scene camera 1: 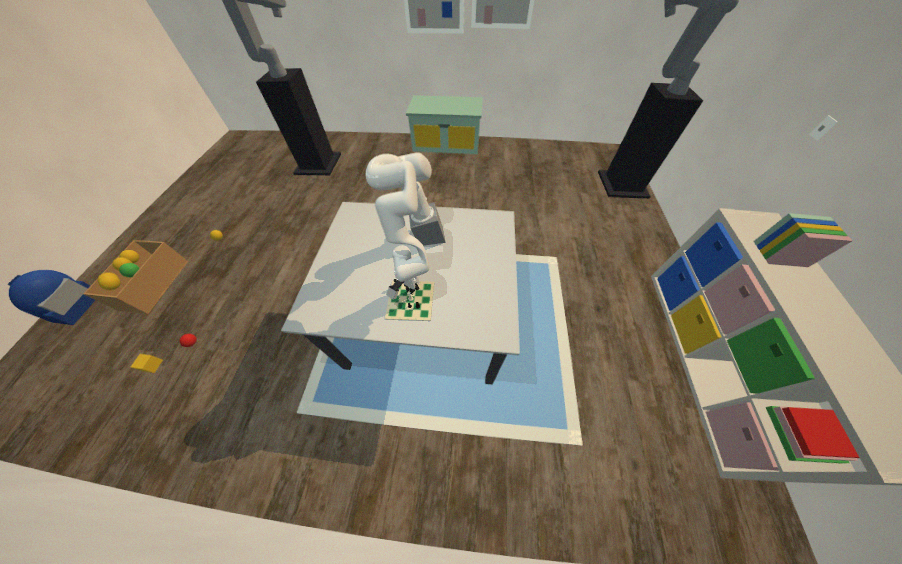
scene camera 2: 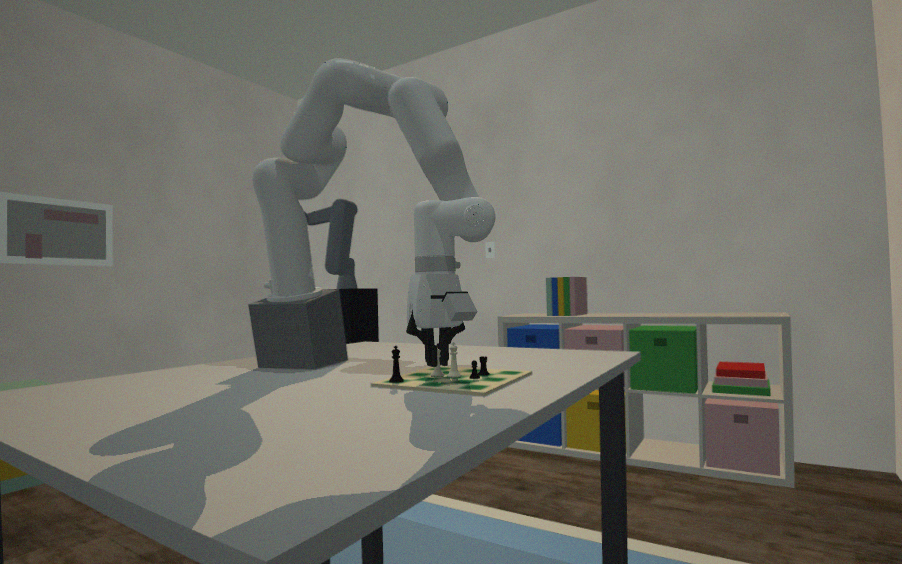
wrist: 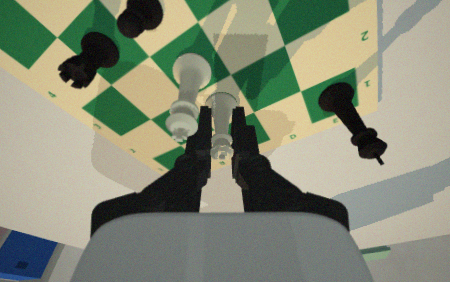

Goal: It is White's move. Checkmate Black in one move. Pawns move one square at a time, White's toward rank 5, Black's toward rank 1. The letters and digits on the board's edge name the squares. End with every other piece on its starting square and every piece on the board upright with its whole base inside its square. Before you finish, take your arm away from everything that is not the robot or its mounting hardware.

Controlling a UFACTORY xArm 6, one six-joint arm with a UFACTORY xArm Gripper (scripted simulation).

Observation:
In view: the gripper (scene camera 2: 437, 365), a black king (wrist: 337, 98) and a tall white piece (wrist: 193, 71).
The gripper shows as well in the wrist view (wrist: 221, 122).

